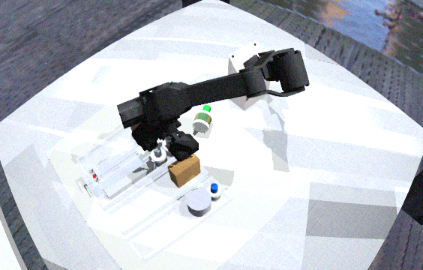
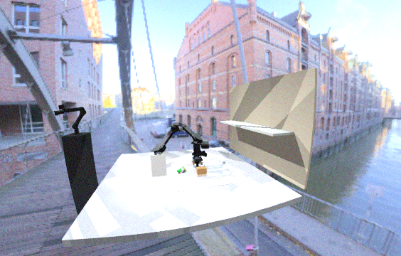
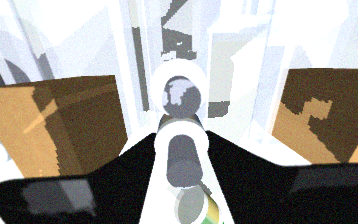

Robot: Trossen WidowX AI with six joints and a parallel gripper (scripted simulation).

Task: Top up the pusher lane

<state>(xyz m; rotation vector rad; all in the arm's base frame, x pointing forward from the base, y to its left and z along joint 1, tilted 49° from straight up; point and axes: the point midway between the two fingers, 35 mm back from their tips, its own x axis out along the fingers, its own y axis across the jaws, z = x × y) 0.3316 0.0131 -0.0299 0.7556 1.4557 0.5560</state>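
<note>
Right now my gripper tip is 140 mm short of the clear pusher lane, 40 mm to the left of it and 20 mm above it. Round my gripper tip: red mark: 220 mm ahead, 60 mm to the right, 30 mm above.
</note>
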